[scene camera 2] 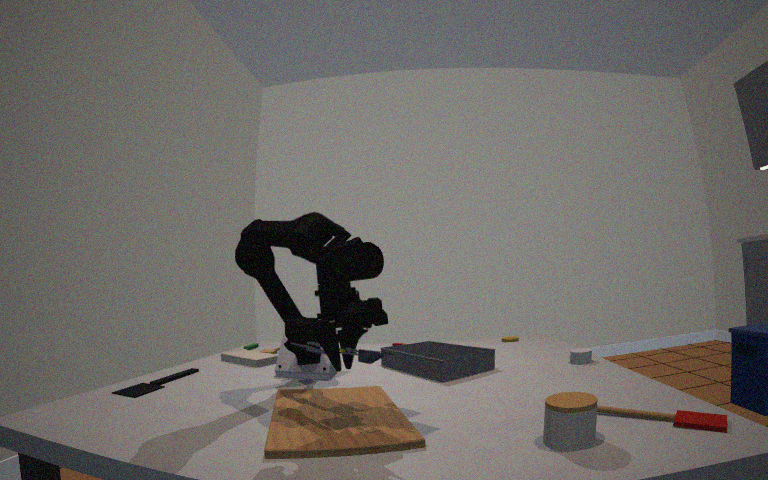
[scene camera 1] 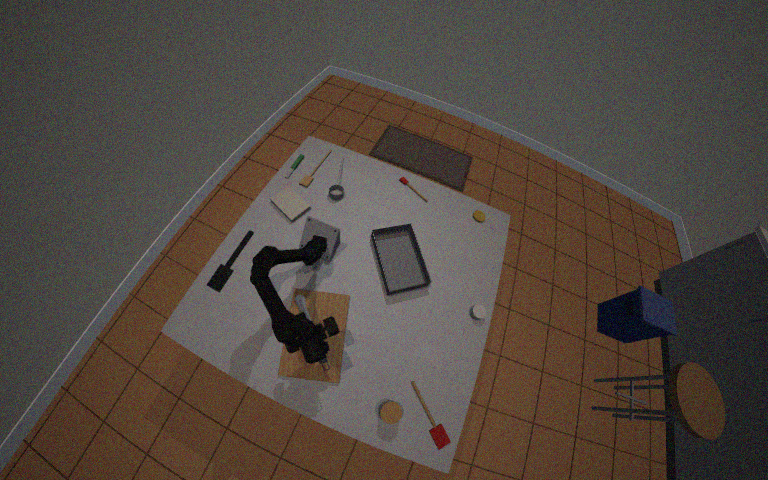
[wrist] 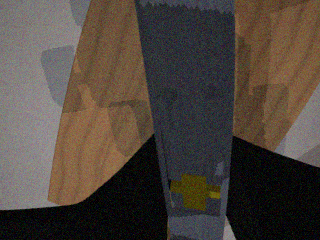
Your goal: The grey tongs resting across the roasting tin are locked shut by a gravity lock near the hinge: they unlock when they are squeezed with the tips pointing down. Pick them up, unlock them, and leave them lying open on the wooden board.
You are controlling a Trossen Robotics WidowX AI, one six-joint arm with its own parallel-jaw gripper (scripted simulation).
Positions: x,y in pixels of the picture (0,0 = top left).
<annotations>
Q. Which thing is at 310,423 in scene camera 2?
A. A wooden board.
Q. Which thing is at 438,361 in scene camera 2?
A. A roasting tin.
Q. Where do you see a cream block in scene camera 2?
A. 245,357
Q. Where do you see a yellow lock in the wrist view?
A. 195,189
</annotations>
